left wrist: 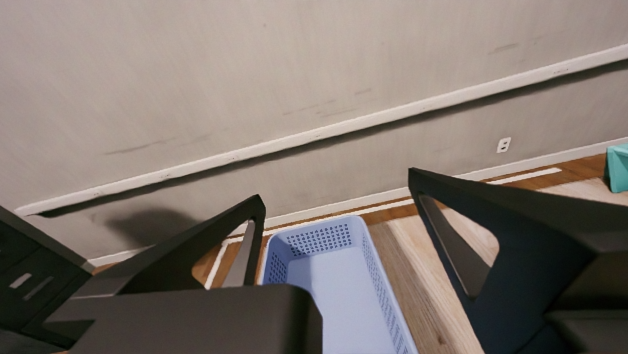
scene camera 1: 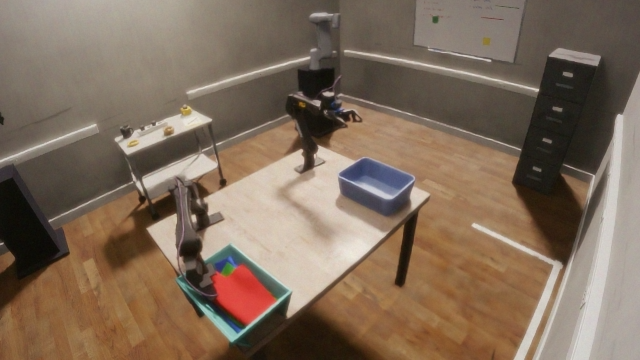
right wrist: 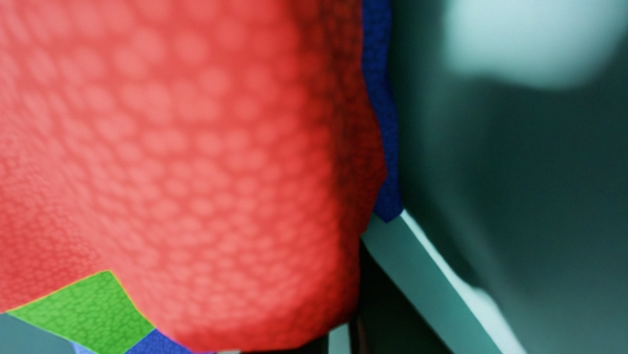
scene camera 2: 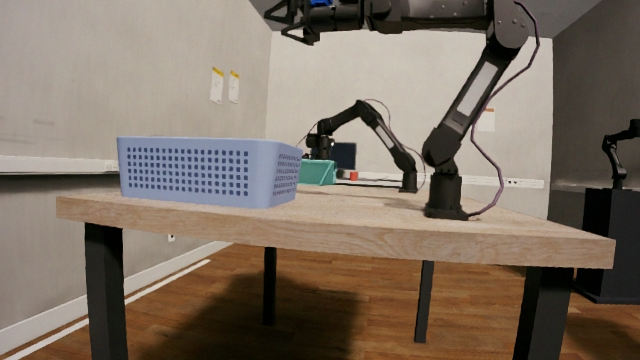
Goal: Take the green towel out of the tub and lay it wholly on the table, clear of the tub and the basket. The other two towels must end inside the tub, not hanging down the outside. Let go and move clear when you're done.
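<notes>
The teal tub (scene camera 1: 262, 269) (scene camera 2: 317, 172) (left wrist: 619, 170) stands at the near table end in scene camera 1. The red towel (scene camera 1: 245, 295) (right wrist: 200, 150) lies on top inside it. A corner of the green towel (scene camera 1: 228, 269) (right wrist: 95, 312) shows from under the red one, with parts of the blue towel (scene camera 1: 227, 261) (right wrist: 382, 125) beside and below. My right gripper (scene camera 1: 209, 289) (right wrist: 335, 218) is down inside the tub by its wall, shut on the red towel's edge; cloth hides one finger. My left gripper (scene camera 1: 352, 119) (scene camera 2: 275, 22) (left wrist: 329, 190) is open and empty, high above the far table end.
The blue basket (scene camera 1: 372, 195) (scene camera 2: 200, 170) (left wrist: 345, 300) stands empty near the far right corner of the table (scene camera 1: 280, 235) (scene camera 2: 350, 240) in scene camera 1. A white cart (scene camera 1: 172, 135) stands on the floor behind the table, a filing cabinet (scene camera 1: 560, 120) at the right.
</notes>
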